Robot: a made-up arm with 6 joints.
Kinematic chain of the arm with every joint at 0, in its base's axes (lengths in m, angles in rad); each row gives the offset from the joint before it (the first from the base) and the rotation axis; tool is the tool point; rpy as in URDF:
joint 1: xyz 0 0 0.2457 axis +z
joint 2: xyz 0 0 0 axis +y
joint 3: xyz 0.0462 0 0.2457 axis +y
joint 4: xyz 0.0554 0 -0.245 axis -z
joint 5: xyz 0 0 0 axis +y
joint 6: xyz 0.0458 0 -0.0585 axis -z
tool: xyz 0 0 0 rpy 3.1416 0 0
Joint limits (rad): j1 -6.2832..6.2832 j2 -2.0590..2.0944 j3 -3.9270..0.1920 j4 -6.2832..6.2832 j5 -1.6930..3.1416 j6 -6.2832..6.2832
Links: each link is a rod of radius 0.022 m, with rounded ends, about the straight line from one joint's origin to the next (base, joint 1, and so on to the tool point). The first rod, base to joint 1, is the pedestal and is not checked.
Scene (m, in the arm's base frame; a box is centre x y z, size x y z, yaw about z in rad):
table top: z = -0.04
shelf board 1: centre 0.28 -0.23 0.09 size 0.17 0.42 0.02 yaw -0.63
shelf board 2: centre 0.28 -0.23 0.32 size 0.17 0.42 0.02 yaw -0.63
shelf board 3: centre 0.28 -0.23 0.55 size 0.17 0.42 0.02 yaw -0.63
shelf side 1: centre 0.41 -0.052 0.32 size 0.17 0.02 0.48 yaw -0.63
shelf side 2: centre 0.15 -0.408 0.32 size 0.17 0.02 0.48 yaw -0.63
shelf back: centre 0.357 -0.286 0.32 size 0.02 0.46 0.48 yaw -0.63
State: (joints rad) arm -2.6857 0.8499 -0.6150 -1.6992 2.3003 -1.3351
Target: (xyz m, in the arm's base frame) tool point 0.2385 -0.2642 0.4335
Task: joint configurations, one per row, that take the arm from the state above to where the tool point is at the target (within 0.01 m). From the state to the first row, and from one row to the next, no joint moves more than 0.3 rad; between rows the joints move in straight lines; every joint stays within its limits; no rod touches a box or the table.
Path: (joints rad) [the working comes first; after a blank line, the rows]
Joints at the target: -0.6533 0.2249 -1.2657 -2.0696 2.3462 -1.3351
Straight joint move there: touches shelf board 2, shelf side 2.

1: -2.3966 0.6880 -0.6257 -1.7222 2.3422 -1.3351
2: -2.1074 0.5262 -0.6364 -1.7451 2.3841 -1.3351
3: -1.8183 0.3643 -0.6471 -1.7681 2.4259 -1.3351
4: -1.5291 0.2025 -0.6578 -1.7910 2.4678 -1.3351
5: -1.2400 0.0406 -0.6686 -1.8140 2.5097 -1.3351
6: -0.9509 -0.1212 -0.6793 -1.8369 2.5516 -1.3351
7: -0.6617 -0.2831 -0.6900 -1.8599 2.5934 -1.3351
8: -0.6575 -0.0291 -0.9778 -1.9647 2.4698 -1.3351
9: -0.6533 0.2249 -1.2657 -2.0696 2.3462 -1.3351

